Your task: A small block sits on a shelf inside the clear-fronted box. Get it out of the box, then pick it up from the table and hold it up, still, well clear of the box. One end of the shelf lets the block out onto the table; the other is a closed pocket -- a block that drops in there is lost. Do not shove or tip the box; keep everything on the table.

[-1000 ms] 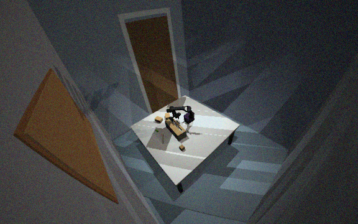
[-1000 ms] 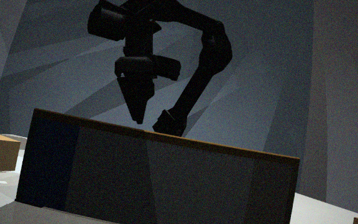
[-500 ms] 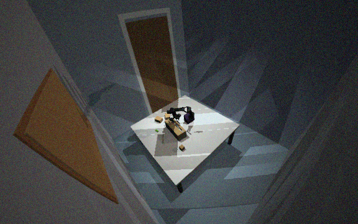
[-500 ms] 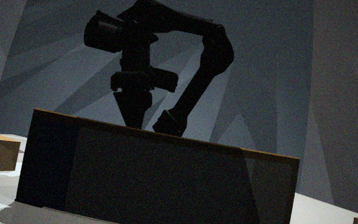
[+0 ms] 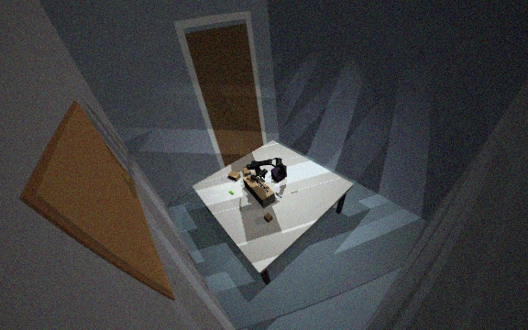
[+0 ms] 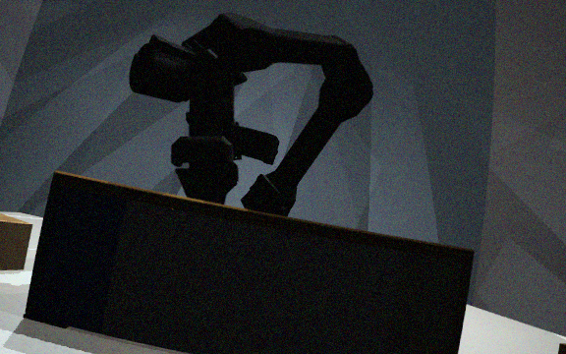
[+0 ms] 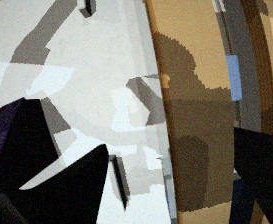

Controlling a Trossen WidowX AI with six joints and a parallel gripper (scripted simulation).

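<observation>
Right now my gripper tip is 4 cm short of the tan box, 6 cm to the right of it and 3 cm above it. Also, from my gripper tip: thin stick: 31 cm ahead, 7 cm to the left, 9 cm below.
</observation>
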